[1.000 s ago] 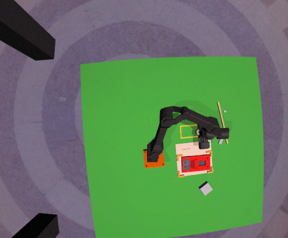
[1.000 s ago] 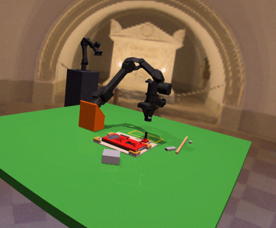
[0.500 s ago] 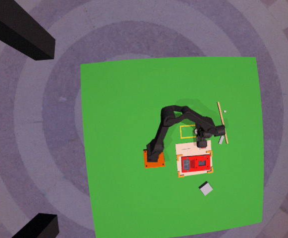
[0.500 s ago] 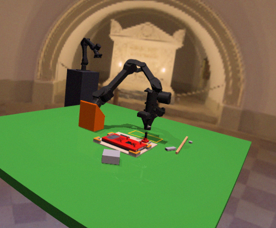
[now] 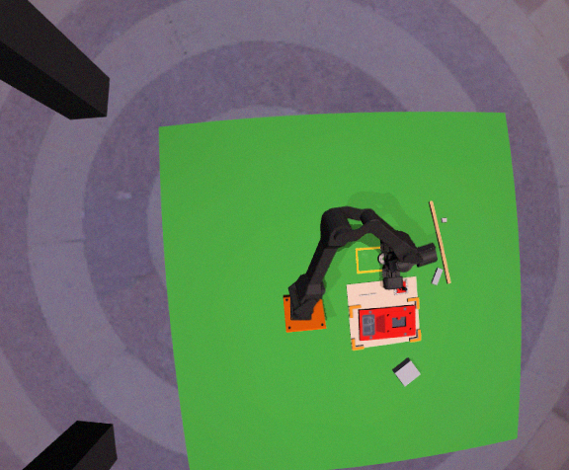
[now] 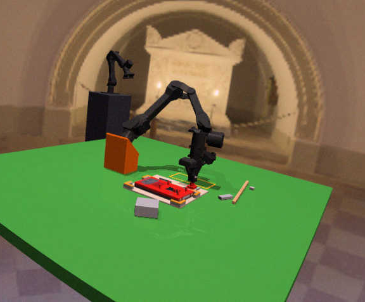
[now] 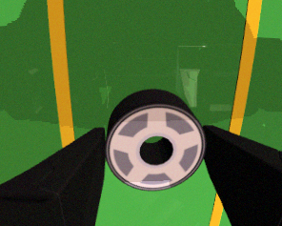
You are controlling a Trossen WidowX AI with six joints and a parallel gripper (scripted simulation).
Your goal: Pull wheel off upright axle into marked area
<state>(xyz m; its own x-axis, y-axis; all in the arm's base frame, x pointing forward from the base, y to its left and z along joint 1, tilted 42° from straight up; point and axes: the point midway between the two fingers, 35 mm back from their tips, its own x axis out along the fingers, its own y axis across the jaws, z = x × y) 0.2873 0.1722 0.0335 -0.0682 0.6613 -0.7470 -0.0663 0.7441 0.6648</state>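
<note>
Now: gripper tip right at the wheel. Also, from my gripper tip: small grey cube: 23 cm ahead, 13 cm to the left; then wooden stick: 21 cm ahead, 5 cm to the left; then grey box: 9 cm ahead, 41 cm to the right, 1 cm above.
</note>
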